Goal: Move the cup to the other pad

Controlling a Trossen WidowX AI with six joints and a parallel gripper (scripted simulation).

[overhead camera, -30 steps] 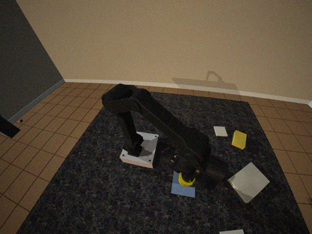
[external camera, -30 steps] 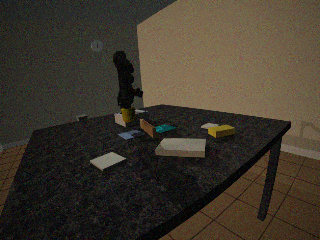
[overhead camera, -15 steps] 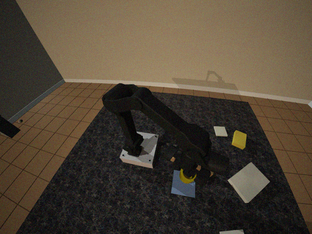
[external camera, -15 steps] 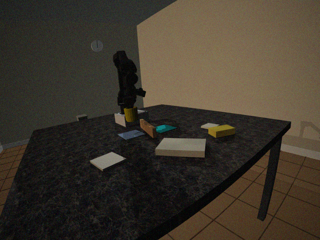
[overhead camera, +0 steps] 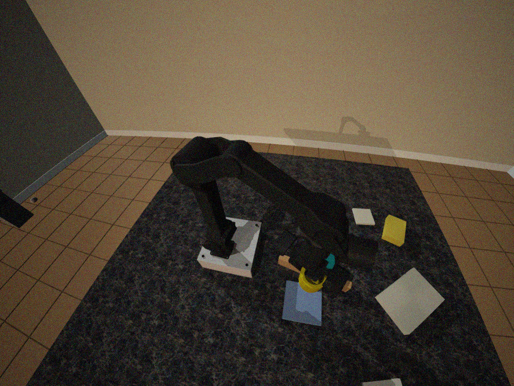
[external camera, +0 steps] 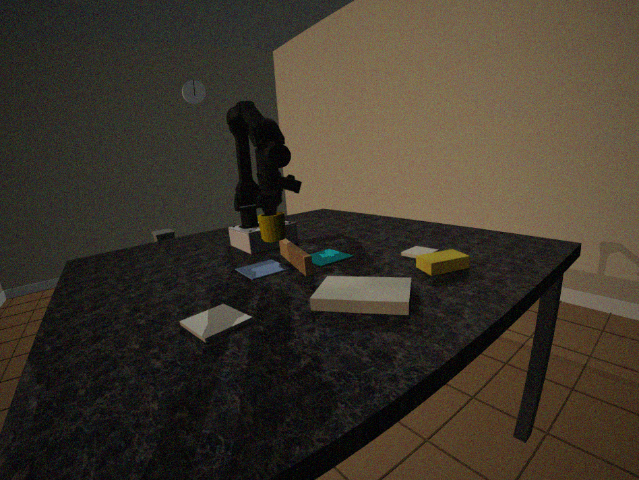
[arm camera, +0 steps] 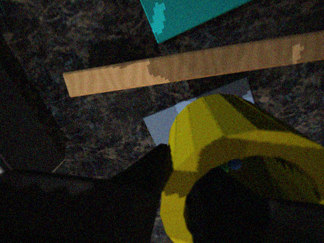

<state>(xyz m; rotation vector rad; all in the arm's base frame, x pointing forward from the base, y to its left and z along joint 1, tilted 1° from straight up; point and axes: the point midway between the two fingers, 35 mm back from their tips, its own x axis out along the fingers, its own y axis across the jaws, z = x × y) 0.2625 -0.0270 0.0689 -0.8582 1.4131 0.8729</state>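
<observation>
My gripper tip is now 40 mm short of the wooden block, 30 mm to the right of it and 90 mm above it. Round my gripper tip: yellow cup (20 mm ahead, 10 mm to the right); grey-blue pad (20 mm ahead, 60 mm to the right, 110 mm below); white slab (350 mm ahead, 20 mm to the left, 90 mm below).
</observation>
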